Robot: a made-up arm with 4 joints.
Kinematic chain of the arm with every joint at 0, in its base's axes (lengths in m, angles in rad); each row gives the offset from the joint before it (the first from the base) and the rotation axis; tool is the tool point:
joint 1: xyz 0 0 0.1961 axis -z
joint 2: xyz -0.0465 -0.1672 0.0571 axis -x
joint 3: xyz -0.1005 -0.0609 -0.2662 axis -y
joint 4: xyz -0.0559 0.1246 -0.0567 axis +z
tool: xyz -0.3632 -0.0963 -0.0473
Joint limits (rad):
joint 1: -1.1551..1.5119
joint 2: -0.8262..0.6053
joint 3: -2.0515..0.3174
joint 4: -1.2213..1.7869
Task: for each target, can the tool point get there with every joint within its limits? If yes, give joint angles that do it. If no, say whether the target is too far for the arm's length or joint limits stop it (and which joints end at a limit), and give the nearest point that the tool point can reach.
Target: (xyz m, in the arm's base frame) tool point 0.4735 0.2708 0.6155
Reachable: no: joint limits stop it (at a limit: joint 1, joint 4) | nearest point 0.1441 0.2484 0.4331 | short by 0.377 m
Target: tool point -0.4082 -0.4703 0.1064
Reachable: yes | joints 0.2799 0.3894 -0.9149 1.3163
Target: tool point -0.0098 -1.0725 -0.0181
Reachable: no: too far | nearest point -0.0067 -0.7309 -0.0187 | short by 0.342 m
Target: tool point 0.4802 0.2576 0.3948
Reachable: no: joint limits stop it (at a limit: joint 1, joint 2, joint 3, joint 4) | nearest point 0.3928 0.3956 0.2221 | short by 0.238 m
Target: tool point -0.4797 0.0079 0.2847
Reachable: yes | joints 0.9325 0.0275 -1.4341 0.5729
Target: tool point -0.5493 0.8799 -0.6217
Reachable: no: too far | nearest point -0.3709 0.4975 -0.2318 | short by 0.575 m
